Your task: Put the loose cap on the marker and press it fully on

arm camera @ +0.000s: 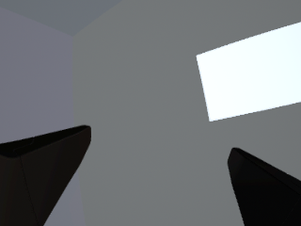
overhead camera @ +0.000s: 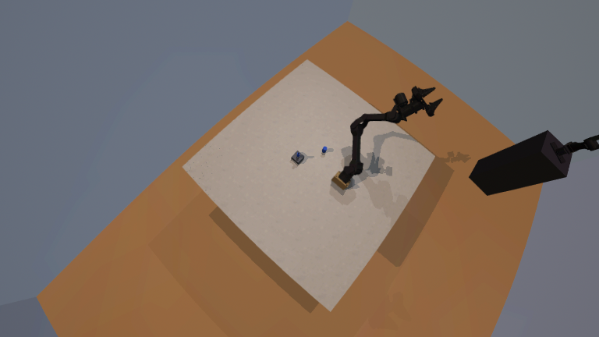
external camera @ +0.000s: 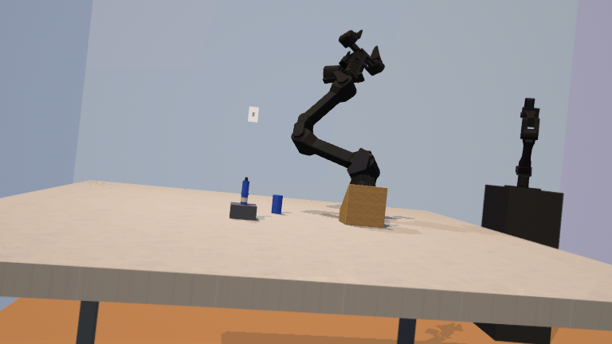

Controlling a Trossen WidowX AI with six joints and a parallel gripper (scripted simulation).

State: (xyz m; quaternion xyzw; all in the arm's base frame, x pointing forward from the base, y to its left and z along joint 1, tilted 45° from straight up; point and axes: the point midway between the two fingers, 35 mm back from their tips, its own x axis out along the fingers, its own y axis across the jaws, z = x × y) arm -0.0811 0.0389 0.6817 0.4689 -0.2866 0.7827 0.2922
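Right now the blue cap is 270 mm ahead of my gripper tip, 400 mm to the left of it and 590 mm below it. Also, from my gripper tip: dark grey holder block (360 mm ahead, 570 mm to the left, 600 mm below).
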